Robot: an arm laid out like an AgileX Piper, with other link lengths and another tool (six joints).
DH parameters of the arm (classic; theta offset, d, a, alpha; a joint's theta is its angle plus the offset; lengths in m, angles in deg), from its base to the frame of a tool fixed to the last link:
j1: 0 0.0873 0 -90
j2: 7.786 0 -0.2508 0
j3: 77.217 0 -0.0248 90
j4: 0 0.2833 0 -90
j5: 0 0 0 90
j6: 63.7 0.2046 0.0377 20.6
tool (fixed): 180 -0.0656 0 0
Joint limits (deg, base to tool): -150..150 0..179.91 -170..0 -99.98..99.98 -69.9..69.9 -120..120
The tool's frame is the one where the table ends.
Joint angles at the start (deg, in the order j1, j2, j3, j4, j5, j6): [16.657, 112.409, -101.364, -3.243, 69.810, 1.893]
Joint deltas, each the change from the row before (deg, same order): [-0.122, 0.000, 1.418, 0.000, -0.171, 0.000]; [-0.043, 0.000, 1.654, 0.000, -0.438, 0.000]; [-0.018, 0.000, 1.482, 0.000, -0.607, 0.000]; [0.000, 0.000, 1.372, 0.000, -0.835, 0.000]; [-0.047, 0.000, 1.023, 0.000, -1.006, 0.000]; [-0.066, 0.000, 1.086, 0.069, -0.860, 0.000]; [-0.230, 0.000, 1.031, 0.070, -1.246, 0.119]
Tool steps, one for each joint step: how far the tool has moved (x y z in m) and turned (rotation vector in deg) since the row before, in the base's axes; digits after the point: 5 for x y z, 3 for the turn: [-0.00279, -0.00182, -0.00787, -0.355, 1.196, -0.112]; [-0.00322, -0.00128, -0.00895, -0.342, 1.168, -0.018]; [-0.00265, -0.00089, -0.00783, -0.243, 0.842, 0.016]; [-0.00204, -0.00055, -0.00705, -0.144, 0.519, 0.046]; [-0.00060, -0.00049, -0.00504, 0.007, 0.021, 0.009]; [-0.00120, -0.00066, -0.00540, 0.011, 0.240, -0.035]; [0.00031, -0.00150, -0.00486, 0.163, -0.181, -0.299]
